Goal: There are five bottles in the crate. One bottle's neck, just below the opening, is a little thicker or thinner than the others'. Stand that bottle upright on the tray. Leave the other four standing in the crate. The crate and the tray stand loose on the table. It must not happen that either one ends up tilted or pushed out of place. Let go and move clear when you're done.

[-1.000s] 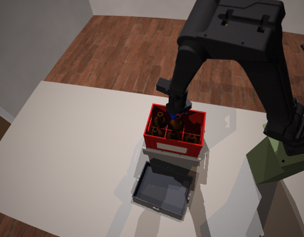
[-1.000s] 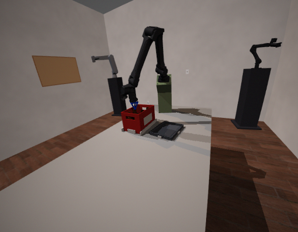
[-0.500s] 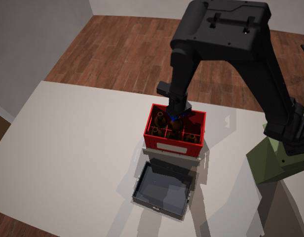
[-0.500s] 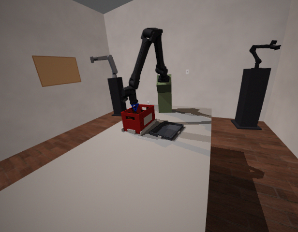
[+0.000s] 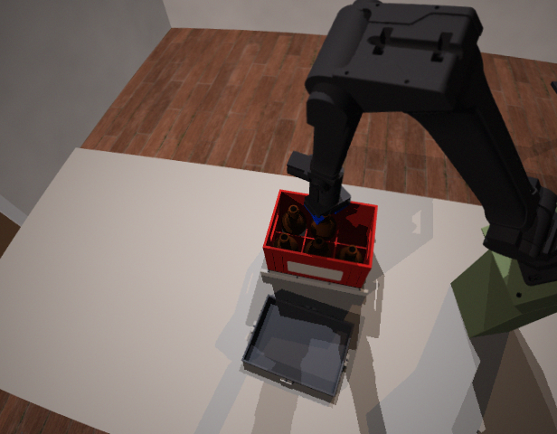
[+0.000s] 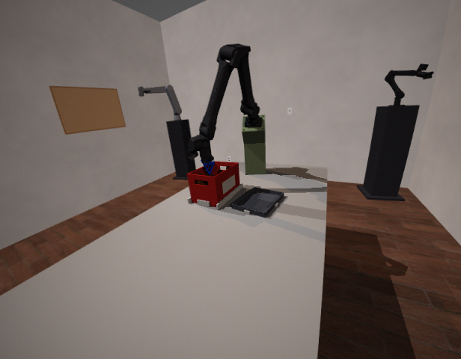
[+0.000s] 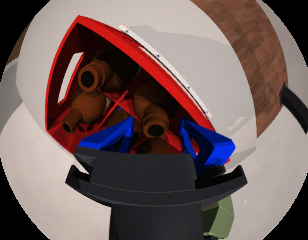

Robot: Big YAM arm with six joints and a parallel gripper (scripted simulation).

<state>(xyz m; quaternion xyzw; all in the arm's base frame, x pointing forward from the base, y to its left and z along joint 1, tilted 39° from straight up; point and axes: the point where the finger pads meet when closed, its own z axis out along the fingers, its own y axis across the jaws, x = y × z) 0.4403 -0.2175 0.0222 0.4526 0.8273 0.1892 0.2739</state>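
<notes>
The crate lies 7 cm below my hand, 4 cm to the left of it and 1 cm ahead of it. Round my hand: dark grey tray: 31 cm to the left, 14 cm below, 7 cm ahead; brown bottle: 11 cm ahead, 7 cm to the left, 6 cm below.
</notes>
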